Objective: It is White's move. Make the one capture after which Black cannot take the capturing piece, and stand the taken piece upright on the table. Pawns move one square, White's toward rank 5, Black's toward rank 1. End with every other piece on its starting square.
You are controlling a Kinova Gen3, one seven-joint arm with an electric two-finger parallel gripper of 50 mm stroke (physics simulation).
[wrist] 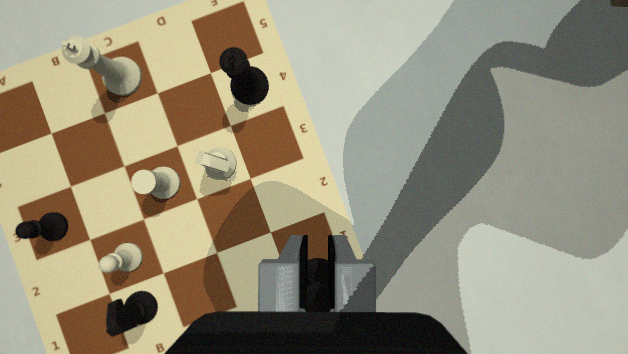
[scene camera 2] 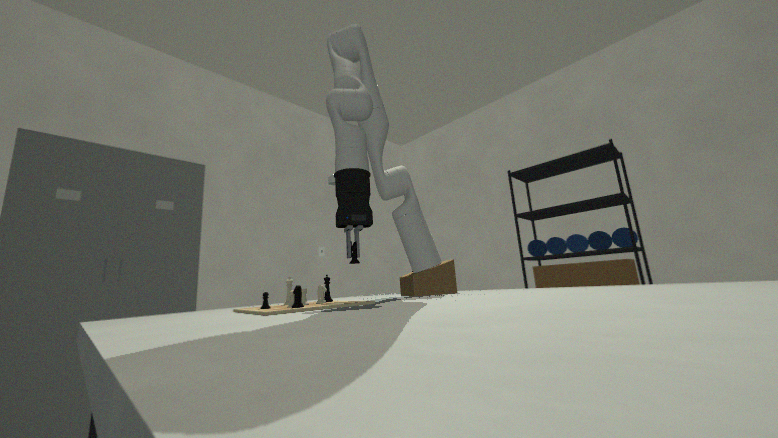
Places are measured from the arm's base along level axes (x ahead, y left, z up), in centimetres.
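Pixels of known places: gripper, fingertip midpoint: (wrist: pixel 317 259) (scene camera 2: pixel 353 257); arm's base, link origin: (scene camera 2: pixel 427 267).
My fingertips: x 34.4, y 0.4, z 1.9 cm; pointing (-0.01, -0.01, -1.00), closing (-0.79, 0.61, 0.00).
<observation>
For each thing: its middle in the pictures, then the offset to it from my fingertips. Level surfaces: height alone.
- bishop, body centre: (wrist: pixel 317 293) (scene camera 2: pixel 354 253) dx +0.8, dy +1.0, dz +0.9 cm
- white king, body centre: (wrist: pixel 98 62) (scene camera 2: pixel 289 290) dx +3.9, dy -16.5, dz -6.0 cm
- black king, body centre: (wrist: pixel 241 72) (scene camera 2: pixel 327 288) dx -2.5, dy -10.8, dz -6.0 cm
- white knight, body centre: (wrist: pixel 214 161) (scene camera 2: pixel 321 293) dx +2.2, dy -7.7, dz -7.2 cm
- white rook, body centre: (wrist: pixel 154 182) (scene camera 2: pixel 303 296) dx +6.0, dy -9.1, dz -7.6 cm
- white pawn, body centre: (wrist: pixel 117 260) dx +10.9, dy -6.6, dz -7.6 cm
- black pawn, body centre: (wrist: pixel 38 228) (scene camera 2: pixel 265 300) dx +13.6, dy -11.2, dz -7.6 cm
- black knight, body centre: (wrist: pixel 127 314) (scene camera 2: pixel 297 296) dx +12.1, dy -3.5, dz -7.2 cm
- white table, surface height: dz -9.8 cm
My gripper (scene camera 2: pixel 353 256) (wrist: pixel 317 259) is shut on a black piece, apparently a bishop (scene camera 2: pixel 354 260) (wrist: pixel 318 285), held upright well above the board (scene camera 2: pixel 255 312) (wrist: pixel 180 12). In the wrist view, the white king (wrist: pixel 122 76) stands on C5, black king (wrist: pixel 250 85) on E4, white knight (wrist: pixel 220 163) on D3, white rook (wrist: pixel 166 183) on C3, white pawn (wrist: pixel 131 257) on B2, black pawn (wrist: pixel 53 226) on A3 and black knight (wrist: pixel 142 306) on B1. The gripper hides part of the board near E1.
The white table (scene camera 2: pixel 544 369) (wrist: pixel 320 60) extends around the board. The arm's wooden base block (scene camera 2: pixel 435 280) stands behind and right of the board in the scene view. Further back are a black shelf rack (scene camera 2: pixel 571 206) and grey cabinet doors (scene camera 2: pixel 130 233).
</observation>
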